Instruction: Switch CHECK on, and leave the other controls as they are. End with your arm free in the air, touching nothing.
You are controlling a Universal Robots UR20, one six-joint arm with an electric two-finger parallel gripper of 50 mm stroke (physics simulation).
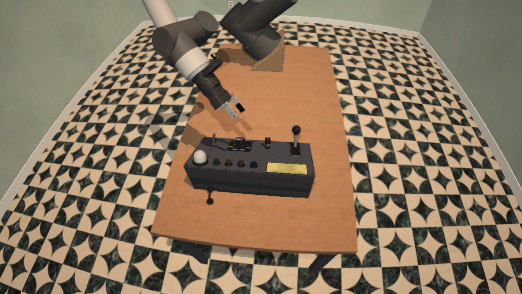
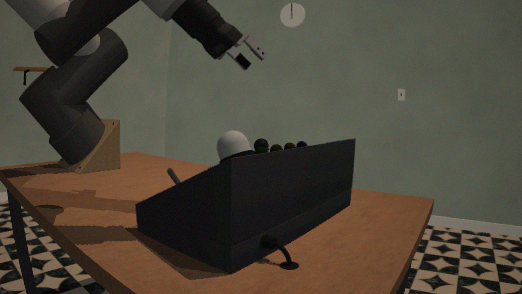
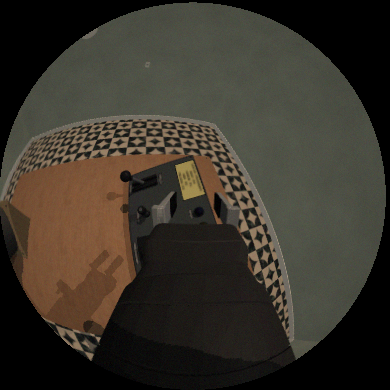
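A dark control box with a sloped top stands on the table. It carries a toggle lever at one end, a black block of controls, a small knob, a ball-topped lever, a white dome, a row of small coloured lamps, none plainly lit, and a yellow label. The lettering is too small to read, so I cannot tell which control is CHECK. My gripper is open and empty, in the air above the box's level, touching nothing.
The wooden table bears the box and the arm's wedge-shaped base mount. A short black cable leaves the back of the box. The arm's shadow falls on the table.
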